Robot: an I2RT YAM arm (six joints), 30 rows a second.
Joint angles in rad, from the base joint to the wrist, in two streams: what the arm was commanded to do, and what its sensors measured. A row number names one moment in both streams.
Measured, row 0:
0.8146, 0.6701, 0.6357, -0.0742, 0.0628, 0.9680
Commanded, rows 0 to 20:
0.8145, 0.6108, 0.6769, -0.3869, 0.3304, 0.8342
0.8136, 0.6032, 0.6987, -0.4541, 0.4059, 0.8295
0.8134, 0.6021, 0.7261, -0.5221, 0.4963, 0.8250
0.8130, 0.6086, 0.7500, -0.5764, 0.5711, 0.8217
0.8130, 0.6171, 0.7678, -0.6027, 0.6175, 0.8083
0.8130, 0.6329, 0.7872, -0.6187, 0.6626, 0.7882
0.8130, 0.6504, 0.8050, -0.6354, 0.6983, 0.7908
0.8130, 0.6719, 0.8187, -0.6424, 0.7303, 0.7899
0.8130, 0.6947, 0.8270, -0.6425, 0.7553, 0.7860
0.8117, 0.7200, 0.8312, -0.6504, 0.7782, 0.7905
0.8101, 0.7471, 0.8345, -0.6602, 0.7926, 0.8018
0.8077, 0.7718, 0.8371, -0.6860, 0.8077, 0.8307
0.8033, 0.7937, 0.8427, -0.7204, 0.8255, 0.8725
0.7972, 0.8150, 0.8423, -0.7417, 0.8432, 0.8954
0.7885, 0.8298, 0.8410, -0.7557, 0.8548, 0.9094
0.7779, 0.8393, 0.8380, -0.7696, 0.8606, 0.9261
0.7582, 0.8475, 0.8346, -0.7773, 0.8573, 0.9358
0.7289, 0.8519, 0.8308, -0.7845, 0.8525, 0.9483
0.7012, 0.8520, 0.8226, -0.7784, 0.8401, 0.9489
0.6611, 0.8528, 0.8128, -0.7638, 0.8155, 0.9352
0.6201, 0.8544, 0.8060, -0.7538, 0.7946, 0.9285
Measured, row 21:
0.6926, 0.8539, 0.8185, -0.6197, 0.6186, 0.9092
